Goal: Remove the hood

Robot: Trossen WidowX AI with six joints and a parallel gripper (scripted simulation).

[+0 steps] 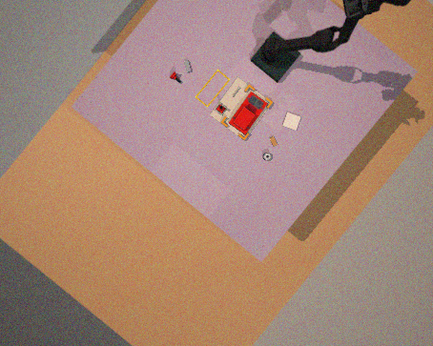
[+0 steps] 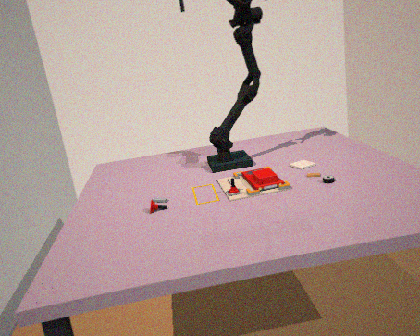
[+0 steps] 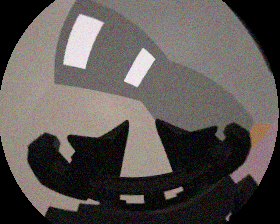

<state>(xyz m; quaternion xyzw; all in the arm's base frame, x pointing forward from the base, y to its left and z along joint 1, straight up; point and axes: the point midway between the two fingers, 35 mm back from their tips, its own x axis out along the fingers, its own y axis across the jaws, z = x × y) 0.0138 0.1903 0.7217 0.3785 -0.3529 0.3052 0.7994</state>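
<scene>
The red hood lies 74 cm below my gripper tip, 29 cm ahead of it and 10 cm to the right of it. Round my gripper tip: wheel 77 cm below, 37 cm ahead, 12 cm to the left; then orange piece 78 cm below, 28 cm ahead, 10 cm to the left; then white tile 78 cm below, 14 cm ahead, 10 cm to the left.
</scene>
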